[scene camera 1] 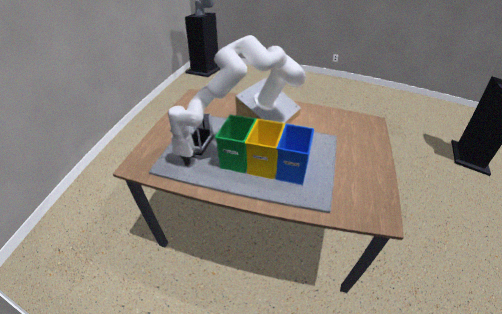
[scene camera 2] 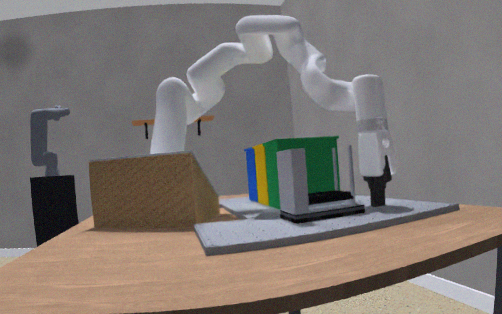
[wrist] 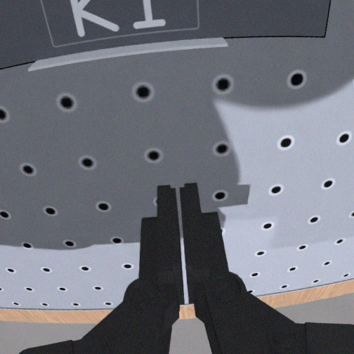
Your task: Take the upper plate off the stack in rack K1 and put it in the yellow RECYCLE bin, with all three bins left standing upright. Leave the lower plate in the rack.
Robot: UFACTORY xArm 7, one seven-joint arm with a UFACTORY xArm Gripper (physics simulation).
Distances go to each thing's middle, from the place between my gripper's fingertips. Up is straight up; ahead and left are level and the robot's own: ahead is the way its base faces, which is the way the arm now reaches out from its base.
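Labels:
You'd find my hand 8 cm below the grey panel (scene camera 2: 285, 161), 22 cm past it and 6 cm to the left of it. Counting from my hand, the green bin (scene camera 2: 319, 161) is 9 cm above, 15 cm behind and 20 cm to the left, and the yellow recycle bin (scene camera 1: 261, 144) is 9 cm above, 17 cm behind and 32 cm to the left. The blue bin (scene camera 1: 294, 145) is 9 cm above my hand too, 20 cm behind it and 45 cm to the left, and going by their middles it's the farthest from my hand of the things named here.

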